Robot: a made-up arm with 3 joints. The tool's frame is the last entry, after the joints. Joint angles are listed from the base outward. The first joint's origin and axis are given. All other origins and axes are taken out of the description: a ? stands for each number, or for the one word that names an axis. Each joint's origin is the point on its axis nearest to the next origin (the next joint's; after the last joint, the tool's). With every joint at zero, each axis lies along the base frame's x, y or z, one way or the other. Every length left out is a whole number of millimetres.
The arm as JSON. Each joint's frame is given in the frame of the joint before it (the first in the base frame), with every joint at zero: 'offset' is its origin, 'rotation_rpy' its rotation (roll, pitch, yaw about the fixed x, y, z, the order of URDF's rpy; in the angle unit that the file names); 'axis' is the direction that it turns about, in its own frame. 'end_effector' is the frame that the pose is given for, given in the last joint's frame.
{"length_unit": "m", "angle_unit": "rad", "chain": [
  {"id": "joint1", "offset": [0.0, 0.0, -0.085], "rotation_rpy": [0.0, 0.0, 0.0], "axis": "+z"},
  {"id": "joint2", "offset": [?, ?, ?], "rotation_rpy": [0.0, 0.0, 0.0], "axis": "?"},
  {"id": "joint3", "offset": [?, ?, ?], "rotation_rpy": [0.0, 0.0, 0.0], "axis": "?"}
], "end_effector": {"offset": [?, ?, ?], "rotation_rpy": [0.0, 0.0, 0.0]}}
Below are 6 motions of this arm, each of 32 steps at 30 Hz.
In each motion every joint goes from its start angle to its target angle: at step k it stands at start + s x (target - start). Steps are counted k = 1, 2, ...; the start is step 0. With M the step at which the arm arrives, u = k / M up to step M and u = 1 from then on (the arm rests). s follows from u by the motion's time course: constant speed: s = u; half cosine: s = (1 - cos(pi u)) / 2; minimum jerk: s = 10 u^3 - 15 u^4 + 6 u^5.
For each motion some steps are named. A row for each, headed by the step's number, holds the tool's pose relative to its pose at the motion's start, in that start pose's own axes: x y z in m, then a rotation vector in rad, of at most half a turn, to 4 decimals.
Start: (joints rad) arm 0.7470 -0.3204 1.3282
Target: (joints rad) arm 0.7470 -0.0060 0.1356
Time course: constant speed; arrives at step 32
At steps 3, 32:
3: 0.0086 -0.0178 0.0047 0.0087 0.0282 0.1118
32: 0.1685 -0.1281 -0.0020 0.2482 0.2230 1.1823

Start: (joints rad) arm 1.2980 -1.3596 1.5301
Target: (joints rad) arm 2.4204 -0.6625 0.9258
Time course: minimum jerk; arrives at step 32
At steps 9, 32:
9: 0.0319 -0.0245 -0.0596 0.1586 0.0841 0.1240
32: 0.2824 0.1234 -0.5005 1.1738 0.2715 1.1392

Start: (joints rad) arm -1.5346 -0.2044 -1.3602
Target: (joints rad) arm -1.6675 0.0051 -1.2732
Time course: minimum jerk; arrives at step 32
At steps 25, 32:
25: 0.0270 0.0390 -0.0158 0.0610 -0.1847 -0.2030
32: 0.0297 0.0422 -0.0172 0.0655 -0.1994 -0.2192

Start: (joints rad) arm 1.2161 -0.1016 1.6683
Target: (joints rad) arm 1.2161 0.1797 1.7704
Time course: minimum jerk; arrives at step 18
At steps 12, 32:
12: 0.0279 0.0155 0.0384 -0.0305 0.2202 -0.0803
32: 0.0369 0.0198 0.0474 -0.0417 0.2783 -0.1014

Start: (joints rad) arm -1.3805 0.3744 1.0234
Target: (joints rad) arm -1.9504 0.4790 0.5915
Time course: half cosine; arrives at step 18
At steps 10, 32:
10: -0.1145 0.0741 -0.0625 0.1404 -0.0346 -0.0544
32: -0.1782 0.1487 -0.1097 0.2382 -0.0886 -0.0895

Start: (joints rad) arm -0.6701 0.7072 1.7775
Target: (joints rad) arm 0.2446 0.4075 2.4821
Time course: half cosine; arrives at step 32
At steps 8, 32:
8: 0.0340 0.0257 0.0287 -0.0707 -0.0640 0.0006
32: 0.1721 0.2493 0.1319 -0.2572 -0.4810 0.0924

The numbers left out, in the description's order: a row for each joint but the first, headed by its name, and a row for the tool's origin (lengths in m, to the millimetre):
joint2: xyz -0.436 -0.06 0.0, axis +x
joint3: xyz 0.0 0.029 0.118, axis -z
tool: xyz -0.154 -0.038 0.0

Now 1 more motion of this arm.
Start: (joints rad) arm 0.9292 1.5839 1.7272
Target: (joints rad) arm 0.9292 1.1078 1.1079
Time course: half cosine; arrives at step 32
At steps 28, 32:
28: 0.0118 -0.0855 -0.0795 -0.0655 -0.4601 0.5852
32: 0.0137 -0.0882 -0.0818 -0.0738 -0.4780 0.6074

